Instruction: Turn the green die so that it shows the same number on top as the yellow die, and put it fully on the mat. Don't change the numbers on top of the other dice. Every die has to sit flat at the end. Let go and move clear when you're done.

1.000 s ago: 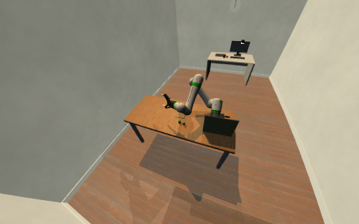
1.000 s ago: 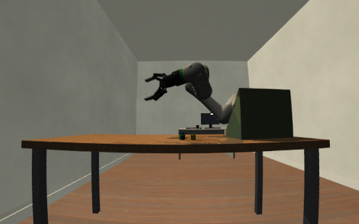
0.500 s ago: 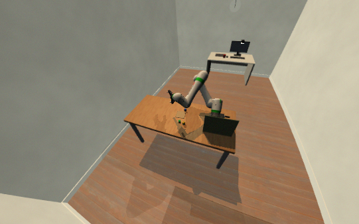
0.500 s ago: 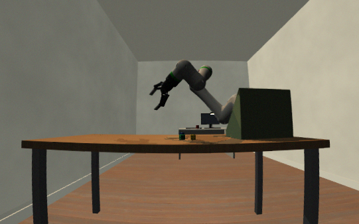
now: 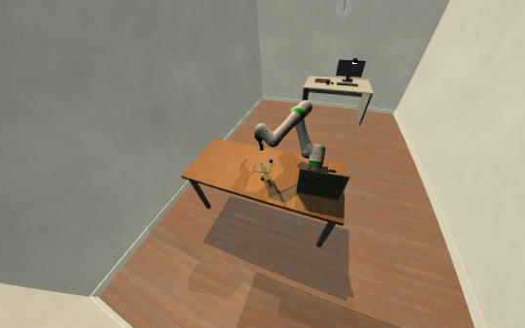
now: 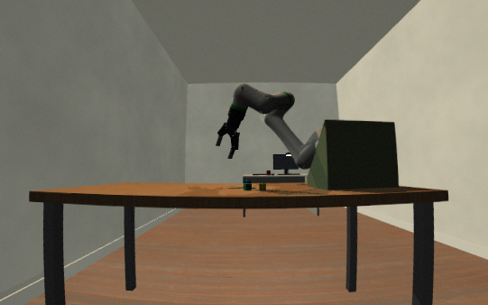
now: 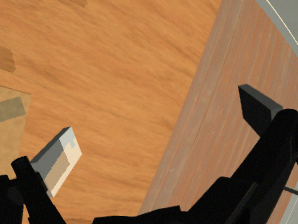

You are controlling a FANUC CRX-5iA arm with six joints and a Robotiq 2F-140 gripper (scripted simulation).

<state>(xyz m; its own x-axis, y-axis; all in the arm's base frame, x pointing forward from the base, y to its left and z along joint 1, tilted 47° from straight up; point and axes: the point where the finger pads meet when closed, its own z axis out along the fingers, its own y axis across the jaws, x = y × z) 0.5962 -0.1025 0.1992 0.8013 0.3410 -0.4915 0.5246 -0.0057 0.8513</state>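
My hand is 14 cm past the blue die, 3 cm to the right of it and 20 cm above it. From my hand the other things lie so: yellow die 18 cm behind, 31 cm to the left, 20 cm below; pale mat 9 cm behind, 14 cm to the left, 21 cm below; green die 11 cm behind, 29 cm to the left, 20 cm below.
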